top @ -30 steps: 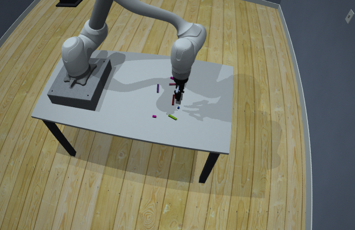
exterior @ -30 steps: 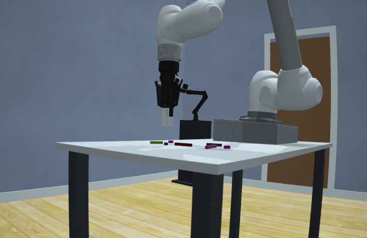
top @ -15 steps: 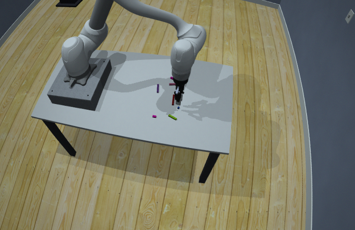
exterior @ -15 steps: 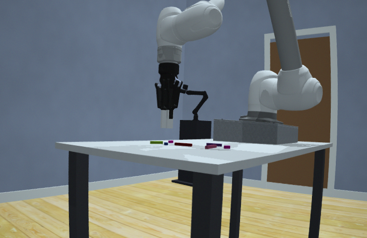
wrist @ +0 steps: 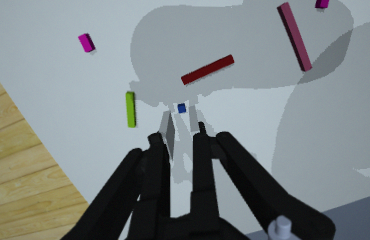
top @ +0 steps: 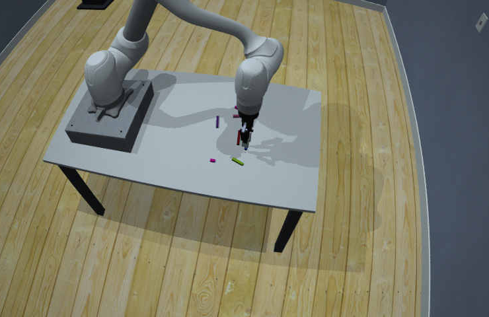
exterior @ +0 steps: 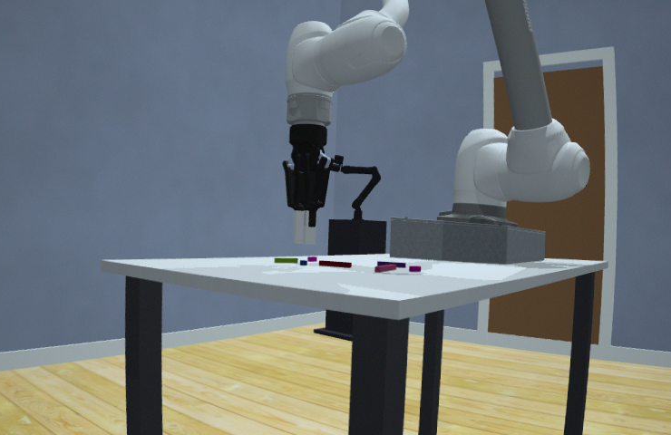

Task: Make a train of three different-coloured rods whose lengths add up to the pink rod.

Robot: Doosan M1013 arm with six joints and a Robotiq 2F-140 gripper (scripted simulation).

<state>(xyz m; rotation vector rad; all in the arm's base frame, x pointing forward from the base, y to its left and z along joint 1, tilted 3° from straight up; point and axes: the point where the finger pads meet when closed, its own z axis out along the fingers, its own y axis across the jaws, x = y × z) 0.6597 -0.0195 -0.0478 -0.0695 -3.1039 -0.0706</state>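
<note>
The blue rod lies 7 cm below my hand. Also, from my hand: red rod 4 cm behind, 5 cm to the left, 7 cm below; then pink rod 6 cm behind, 16 cm to the left, 7 cm below; then lime rod 2 cm behind, 7 cm to the right, 7 cm below.
</note>
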